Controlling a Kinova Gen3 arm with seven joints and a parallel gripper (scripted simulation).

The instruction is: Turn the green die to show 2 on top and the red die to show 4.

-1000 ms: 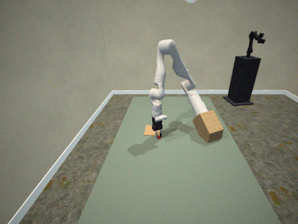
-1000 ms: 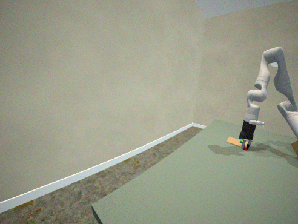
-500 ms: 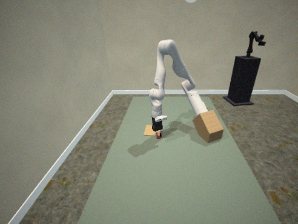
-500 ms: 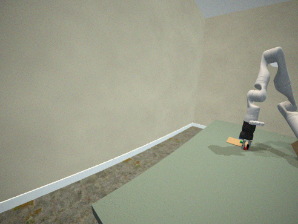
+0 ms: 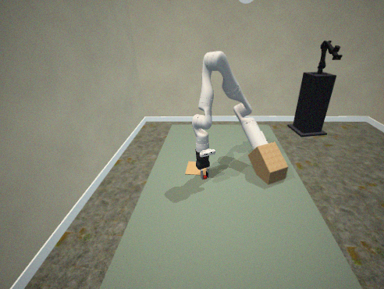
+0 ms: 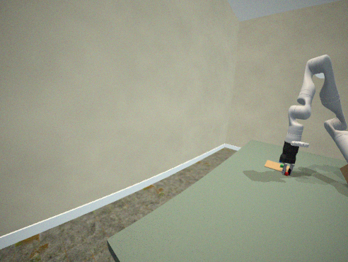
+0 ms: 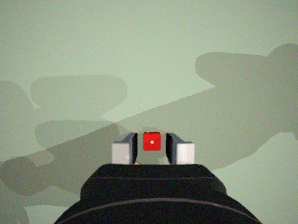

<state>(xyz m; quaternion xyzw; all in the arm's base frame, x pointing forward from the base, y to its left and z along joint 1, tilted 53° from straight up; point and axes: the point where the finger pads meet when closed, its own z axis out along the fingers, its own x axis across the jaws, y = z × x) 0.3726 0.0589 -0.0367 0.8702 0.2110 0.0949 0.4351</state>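
Right now my hand is 10 mm above the red die. From my hand the other things lie so: tan mat 100 mm to the right, 30 mm ahead, 20 mm below; then blue die 220 mm to the right, 10 mm below, 10 mm behind; then green die 100 mm to the right, 10 mm below, 10 mm ahead.
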